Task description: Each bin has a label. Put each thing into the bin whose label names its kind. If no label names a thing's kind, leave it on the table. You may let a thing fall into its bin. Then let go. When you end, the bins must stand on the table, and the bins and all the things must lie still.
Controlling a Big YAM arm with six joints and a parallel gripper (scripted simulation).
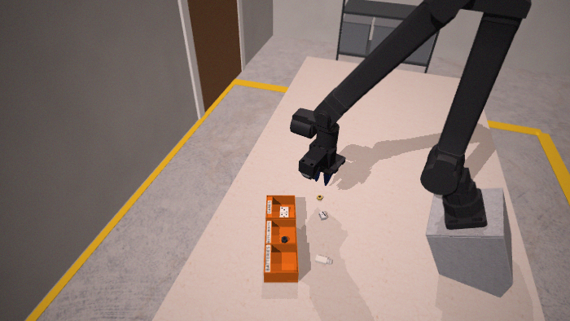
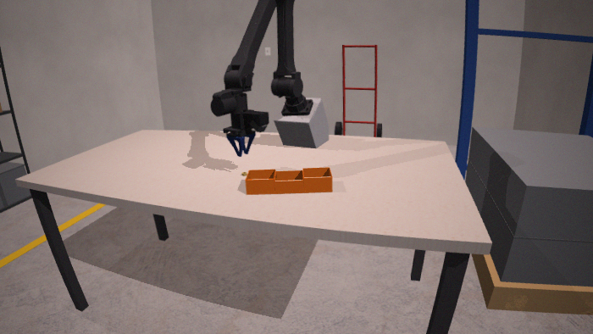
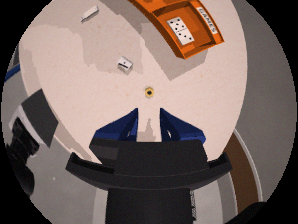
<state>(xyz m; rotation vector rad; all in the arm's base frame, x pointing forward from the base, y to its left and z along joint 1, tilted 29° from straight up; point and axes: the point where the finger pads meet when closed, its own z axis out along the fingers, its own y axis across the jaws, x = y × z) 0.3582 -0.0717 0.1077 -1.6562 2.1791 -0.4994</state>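
The brass nut is 7 cm below my hand. From my hand the other things lie so: grey thing 7 cm below, 6 cm to the left, 2 cm behind; white domino 10 cm to the left, 8 cm ahead, 7 cm below; orange three-compartment bin 19 cm to the left, 7 cm ahead, 6 cm below.
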